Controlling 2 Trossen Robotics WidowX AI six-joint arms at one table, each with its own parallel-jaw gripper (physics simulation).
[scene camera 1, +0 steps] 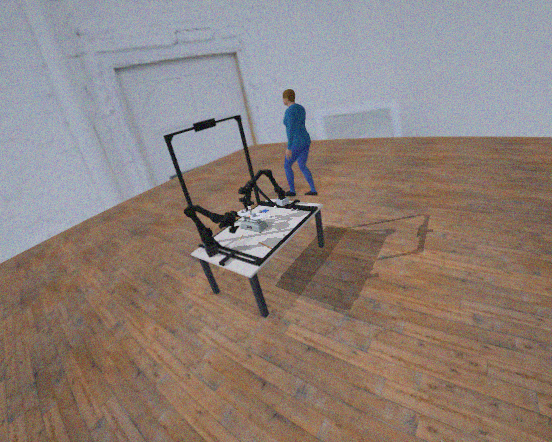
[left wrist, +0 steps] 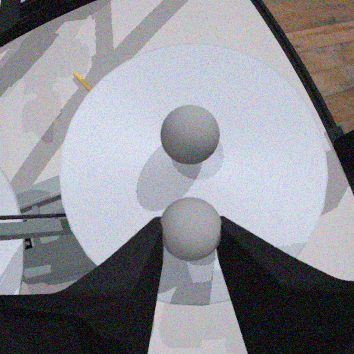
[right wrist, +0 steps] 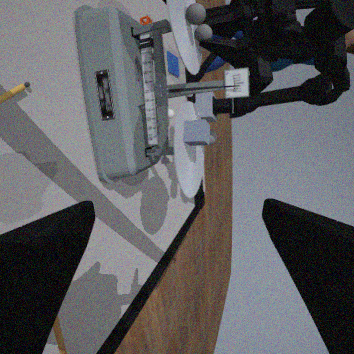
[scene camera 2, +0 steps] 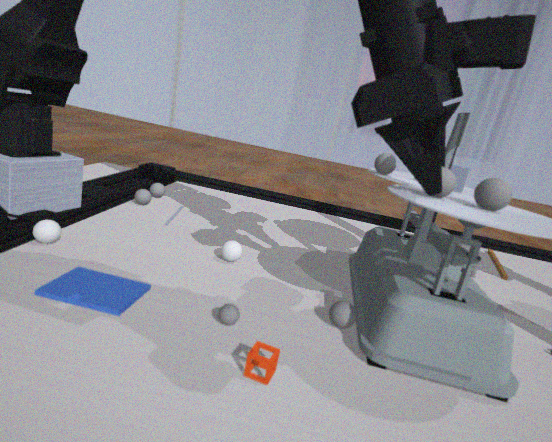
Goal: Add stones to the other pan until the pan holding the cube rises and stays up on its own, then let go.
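Where they show: left gripper, fingertip midpoint: (scene camera 1: 246, 210) (left wrist: 188, 224) (right wrist: 198, 34) (scene camera 2: 437, 190); right gripper, fingertip midpoint: (scene camera 1: 239, 221) (right wrist: 179, 208); left arm's base, link origin: (scene camera 1: 281, 198) (right wrist: 213, 106) (scene camera 2: 19, 150); right arm's base, link origin: (scene camera 1: 210, 244).
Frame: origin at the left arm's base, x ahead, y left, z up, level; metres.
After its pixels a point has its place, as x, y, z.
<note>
A balance (scene camera 2: 435, 320) @(0.512, -0.019, -0.032) (right wrist: 112, 100) @(0.549, 0.130, -0.038) has two white pans. A pale grey-blue cube (right wrist: 197, 132) @(0.518, 0.179, 0.079) and a grey stone rest on one pan (right wrist: 189, 170) @(0.489, 0.232, 0.059), its edge also in the left wrist view (left wrist: 7, 200) @(0.504, 0.137, 0.059). The other pan (scene camera 2: 525, 220) @(0.553, 0.003, 0.066) (left wrist: 250, 100) @(0.549, -0.023, 0.066) (right wrist: 189, 52) @(0.511, 0.062, 0.066) bears one grey stone (scene camera 2: 493, 194) @(0.525, 0.000, 0.081) (left wrist: 190, 134) @(0.522, 0.013, 0.093) (right wrist: 195, 13) @(0.537, 0.022, 0.083). My left gripper (scene camera 2: 440, 186) @(0.484, 0.018, 0.071) (left wrist: 188, 224) @(0.484, 0.018, 0.071) is shut on another grey stone, very low over that pan's near part; whether the stone touches it is hidden. I cannot tell which pan is higher. My right gripper (right wrist: 179, 208) @(0.692, 0.242, 0.119) is open and empty, off to the cube pan's side.
Loose stones lie on the table, among them white ones (scene camera 2: 232, 251) @(0.274, 0.072, -0.070) (scene camera 2: 47, 231) @(0.096, -0.042, -0.069) and grey ones (scene camera 2: 229, 314) @(0.342, -0.064, -0.073) (scene camera 2: 341, 314) @(0.433, 0.004, -0.068). A blue square (scene camera 2: 93, 291) @(0.214, -0.094, -0.083) and a hollow orange cube (scene camera 2: 262, 361) @(0.396, -0.114, -0.070) lie nearby. A yellow pencil (right wrist: 12, 93) @(0.666, 0.145, -0.081) lies beyond the balance. A person (scene camera 1: 297, 135) stands behind the table.
</note>
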